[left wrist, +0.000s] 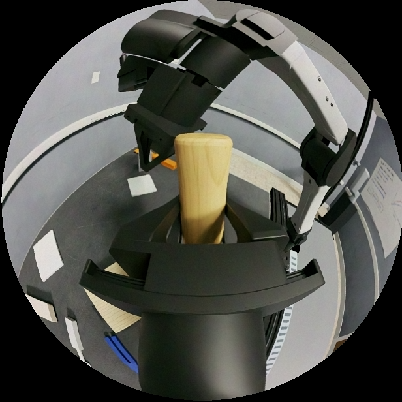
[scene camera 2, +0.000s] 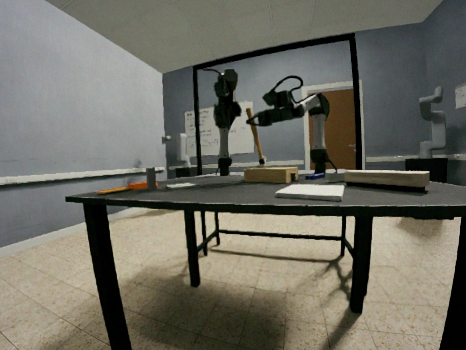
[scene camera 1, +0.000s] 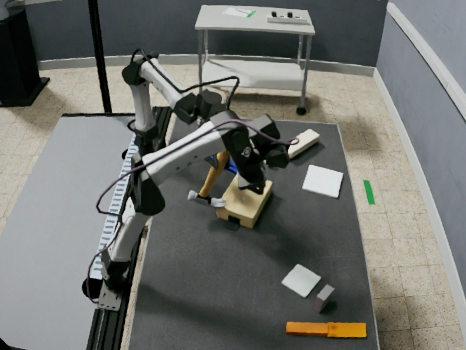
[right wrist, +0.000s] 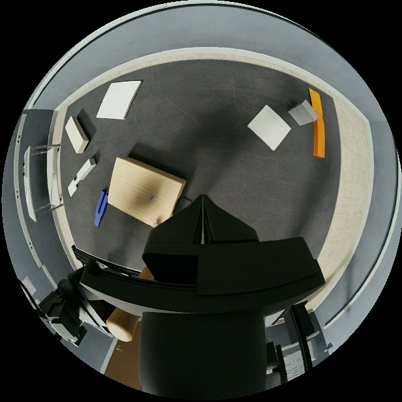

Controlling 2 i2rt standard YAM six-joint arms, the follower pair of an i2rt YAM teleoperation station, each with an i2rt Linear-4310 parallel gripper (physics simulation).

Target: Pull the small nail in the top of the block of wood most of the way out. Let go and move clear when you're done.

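Observation:
The pale wooden block lies on the dark table. A small nail stands in its top, visible in the right wrist view. A claw hammer is upright but slightly tilted, its head low beside the block's edge; whether they touch is unclear. My left gripper is shut on the upper part of its wooden handle; in scene camera 1 my right arm hides it. My right gripper is shut and empty, fingertips together, pointing down and well above the table near the hammer.
A blue tool, a white tool and a pale bar lie past the block. White squares, a grey block and an orange tool lie farther off. The arms are close together.

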